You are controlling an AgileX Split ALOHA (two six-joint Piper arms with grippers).
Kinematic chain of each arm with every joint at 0, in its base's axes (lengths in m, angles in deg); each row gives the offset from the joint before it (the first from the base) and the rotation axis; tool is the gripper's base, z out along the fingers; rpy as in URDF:
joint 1: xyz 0 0 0.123 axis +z
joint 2: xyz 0 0 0 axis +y
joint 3: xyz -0.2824 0 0.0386 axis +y
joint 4: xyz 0.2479 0 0.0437 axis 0.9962 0 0.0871
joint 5: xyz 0 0 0 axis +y
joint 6: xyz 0.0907 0 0.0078 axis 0.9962 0 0.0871
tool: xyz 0 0 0 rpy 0 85 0
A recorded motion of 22 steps. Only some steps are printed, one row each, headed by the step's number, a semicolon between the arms.
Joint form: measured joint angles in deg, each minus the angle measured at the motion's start. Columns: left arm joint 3, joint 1, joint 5, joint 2, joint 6, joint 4; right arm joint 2, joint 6, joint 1, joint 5, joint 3, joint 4.
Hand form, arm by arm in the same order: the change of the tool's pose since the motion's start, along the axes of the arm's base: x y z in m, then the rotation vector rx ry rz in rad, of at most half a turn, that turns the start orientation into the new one. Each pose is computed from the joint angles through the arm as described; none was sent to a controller.
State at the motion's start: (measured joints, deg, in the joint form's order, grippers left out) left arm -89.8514 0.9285 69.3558 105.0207 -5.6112 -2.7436; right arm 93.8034 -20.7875 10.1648 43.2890 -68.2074 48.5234
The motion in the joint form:
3: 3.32 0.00 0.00 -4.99 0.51 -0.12; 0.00 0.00 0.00 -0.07 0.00 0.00
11: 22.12 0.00 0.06 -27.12 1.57 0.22; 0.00 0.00 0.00 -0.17 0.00 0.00
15: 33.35 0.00 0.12 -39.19 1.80 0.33; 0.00 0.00 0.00 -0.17 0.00 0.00
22: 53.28 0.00 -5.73 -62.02 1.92 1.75; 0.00 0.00 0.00 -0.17 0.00 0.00
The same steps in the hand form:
3: -0.0201 -0.0005 0.0165 0.0002 -0.0296 -0.0084; 0.0001 0.0000 0.0000 -0.0002 -0.0009 -0.0009
11: -0.1232 -0.0017 0.0451 0.0114 -0.0872 -0.0272; 0.0002 -0.0001 0.0001 -0.0004 -0.0021 -0.0021
15: -0.1810 -0.0024 0.0384 0.0146 -0.1009 -0.0314; 0.0002 -0.0001 0.0001 -0.0004 -0.0021 -0.0021
22: -0.2683 -0.0017 0.0033 0.0451 -0.2528 -0.0318; 0.0002 -0.0001 0.0001 -0.0004 -0.0021 -0.0021

